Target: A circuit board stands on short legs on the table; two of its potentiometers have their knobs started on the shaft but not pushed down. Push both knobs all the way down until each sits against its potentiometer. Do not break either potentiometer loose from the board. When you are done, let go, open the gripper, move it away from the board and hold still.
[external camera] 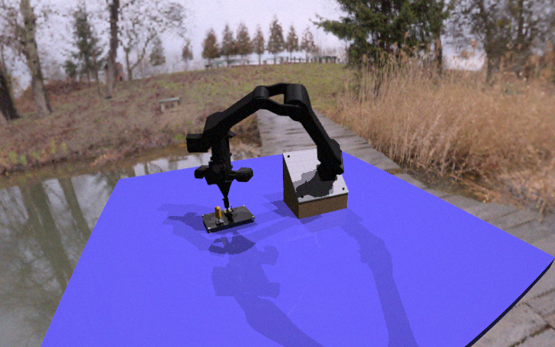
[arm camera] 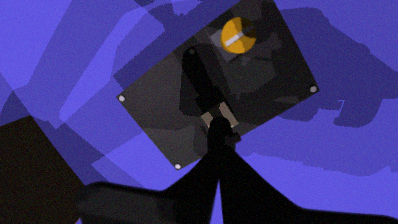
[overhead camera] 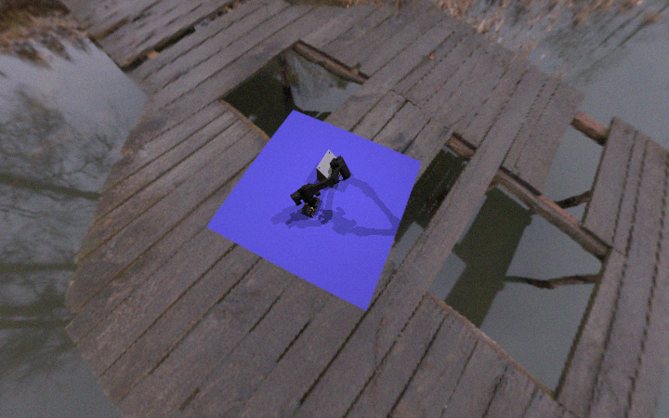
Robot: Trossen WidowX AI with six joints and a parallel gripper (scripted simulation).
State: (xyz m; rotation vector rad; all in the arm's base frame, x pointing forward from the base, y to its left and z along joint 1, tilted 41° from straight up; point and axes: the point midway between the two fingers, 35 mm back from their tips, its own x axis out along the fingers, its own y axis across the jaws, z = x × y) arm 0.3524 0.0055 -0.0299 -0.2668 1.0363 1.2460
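Now: gripper tip 2 cm above the black knob. Also, from my gripper tip: orange knob: 6 cm to the left, 3 cm ahead, 2 cm below.
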